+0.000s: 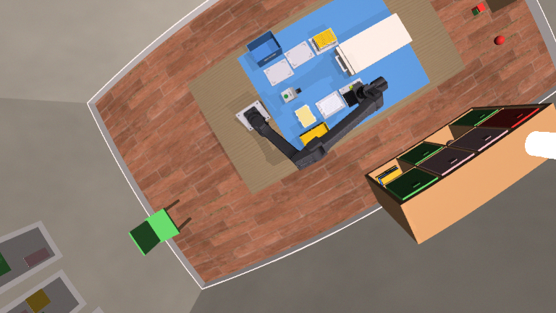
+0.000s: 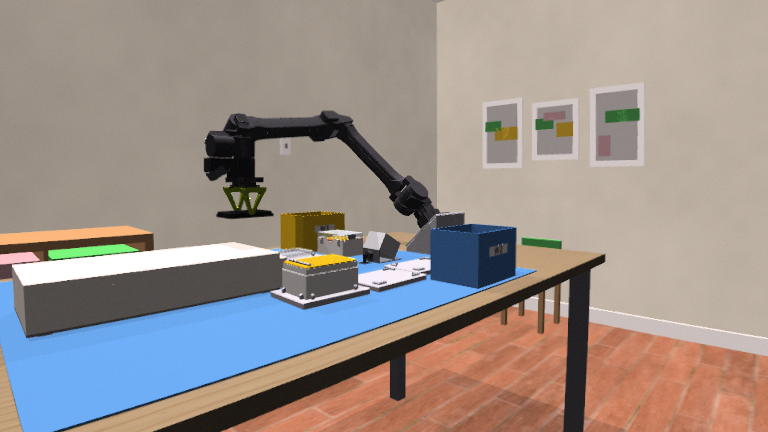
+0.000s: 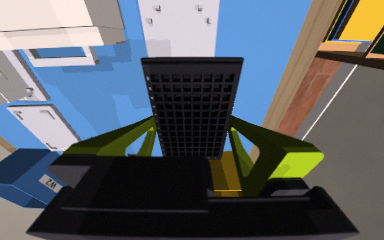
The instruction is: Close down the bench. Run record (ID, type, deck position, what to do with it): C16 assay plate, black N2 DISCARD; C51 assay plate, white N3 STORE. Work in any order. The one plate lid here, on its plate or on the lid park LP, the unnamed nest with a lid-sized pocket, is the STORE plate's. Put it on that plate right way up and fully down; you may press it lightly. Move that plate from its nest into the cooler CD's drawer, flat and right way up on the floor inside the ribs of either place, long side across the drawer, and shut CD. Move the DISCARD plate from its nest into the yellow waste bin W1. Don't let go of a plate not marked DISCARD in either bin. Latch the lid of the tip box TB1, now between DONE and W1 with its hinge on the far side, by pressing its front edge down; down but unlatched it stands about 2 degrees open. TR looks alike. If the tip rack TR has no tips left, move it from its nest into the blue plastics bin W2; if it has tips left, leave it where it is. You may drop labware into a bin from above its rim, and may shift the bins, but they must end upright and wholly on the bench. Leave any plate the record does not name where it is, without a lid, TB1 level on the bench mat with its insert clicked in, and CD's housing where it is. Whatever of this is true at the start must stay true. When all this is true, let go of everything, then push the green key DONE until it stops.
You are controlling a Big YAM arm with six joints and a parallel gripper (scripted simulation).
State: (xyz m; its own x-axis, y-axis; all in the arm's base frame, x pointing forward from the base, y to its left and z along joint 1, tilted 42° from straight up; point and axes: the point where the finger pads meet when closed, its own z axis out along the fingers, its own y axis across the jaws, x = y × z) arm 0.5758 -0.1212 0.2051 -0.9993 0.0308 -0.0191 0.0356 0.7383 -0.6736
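The yellow bin W1 is 32 cm behind my hand, 10 cm to the right of it and 11 cm below it. Round my hand: black plate (1 cm below); plate lid (17 cm ahead, 21 cm to the left, 12 cm below); nest (5 cm ahead, 2 cm to the left, 14 cm below).
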